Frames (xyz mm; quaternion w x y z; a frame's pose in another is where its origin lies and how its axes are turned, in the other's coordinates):
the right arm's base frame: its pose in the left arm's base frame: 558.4 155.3 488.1 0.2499 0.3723 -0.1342 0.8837
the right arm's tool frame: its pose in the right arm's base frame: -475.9 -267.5 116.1 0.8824 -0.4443 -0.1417 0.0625
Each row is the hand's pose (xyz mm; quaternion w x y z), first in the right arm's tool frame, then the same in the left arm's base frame.
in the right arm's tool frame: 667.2 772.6 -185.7 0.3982 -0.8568 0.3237 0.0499
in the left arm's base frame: 25.9 260.1 314.2 0.5609 -0.3834 -0.7279 -0.0924
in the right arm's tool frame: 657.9 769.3 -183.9 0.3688 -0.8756 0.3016 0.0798
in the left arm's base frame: 34.1 258.5 308.7 0.5250 -0.4011 -0.7408 -0.1213
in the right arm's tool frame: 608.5 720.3 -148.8 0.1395 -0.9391 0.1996 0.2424
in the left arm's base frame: 106.0 229.3 301.0 0.3056 -0.5205 -0.7397 -0.2975
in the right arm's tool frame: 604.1 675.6 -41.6 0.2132 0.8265 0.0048 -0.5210
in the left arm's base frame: 155.5 130.3 336.6 0.1487 0.6224 0.6187 0.4557
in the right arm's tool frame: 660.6 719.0 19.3 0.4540 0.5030 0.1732 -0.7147
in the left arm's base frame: 93.8 66.0 365.5 0.5602 0.5975 0.3778 0.4318
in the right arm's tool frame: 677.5 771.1 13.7 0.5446 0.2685 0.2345 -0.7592
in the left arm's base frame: 41.3 64.1 348.8 0.7321 0.5381 0.2000 0.3667
